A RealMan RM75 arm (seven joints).
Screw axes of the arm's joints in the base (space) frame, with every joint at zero. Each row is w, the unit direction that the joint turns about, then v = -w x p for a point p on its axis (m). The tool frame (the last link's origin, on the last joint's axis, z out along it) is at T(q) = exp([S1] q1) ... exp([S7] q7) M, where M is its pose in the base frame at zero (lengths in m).
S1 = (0, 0, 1, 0.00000, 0.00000, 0.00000)
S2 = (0, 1, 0, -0.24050, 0.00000, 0.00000)
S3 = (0, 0, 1, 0.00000, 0.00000, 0.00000)
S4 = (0, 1, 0, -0.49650, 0.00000, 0.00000)
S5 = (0, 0, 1, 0.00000, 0.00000, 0.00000)
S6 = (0, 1, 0, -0.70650, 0.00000, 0.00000)
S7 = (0, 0, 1, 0.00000, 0.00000, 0.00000)
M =
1 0 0 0.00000
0 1 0 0.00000
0 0 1 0.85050
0 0 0 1
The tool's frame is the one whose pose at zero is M.
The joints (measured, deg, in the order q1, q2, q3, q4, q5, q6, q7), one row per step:
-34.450 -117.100 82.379 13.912 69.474 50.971 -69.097
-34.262 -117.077 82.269 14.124 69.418 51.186 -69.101
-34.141 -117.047 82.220 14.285 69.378 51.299 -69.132
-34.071 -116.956 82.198 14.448 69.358 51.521 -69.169
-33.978 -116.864 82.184 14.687 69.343 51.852 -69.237
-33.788 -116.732 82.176 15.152 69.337 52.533 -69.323
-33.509 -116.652 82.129 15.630 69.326 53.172 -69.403
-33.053 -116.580 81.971 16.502 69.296 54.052 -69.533
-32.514 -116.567 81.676 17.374 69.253 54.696 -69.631
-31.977 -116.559 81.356 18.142 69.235 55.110 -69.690
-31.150 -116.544 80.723 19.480 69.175 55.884 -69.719
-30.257 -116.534 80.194 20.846 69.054 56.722 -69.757
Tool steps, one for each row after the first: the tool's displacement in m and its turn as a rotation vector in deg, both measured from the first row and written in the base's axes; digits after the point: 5 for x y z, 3 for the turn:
0.00011 -0.00017 0.00068 0.120 -0.261 -0.035
0.00015 -0.00017 0.00124 0.211 -0.408 -0.050
0.00044 0.00009 0.00216 0.253 -0.557 -0.191
0.00112 0.00032 0.00314 0.263 -0.801 -0.414
0.00266 0.00044 0.00463 0.216 -1.288 -0.917
0.00385 0.00009 0.00586 0.196 -1.805 -1.309
0.00608 -0.00007 0.00784 0.317 -2.632 -1.910
0.00755 -0.00028 0.00982 0.640 -3.389 -2.272
0.00810 -0.00052 0.01175 1.040 -3.939 -2.455
0.00977 -0.00034 0.01546 1.810 -4.920 -2.941
0.01131 -0.00070 0.01919 2.527 -5.917 -3.450

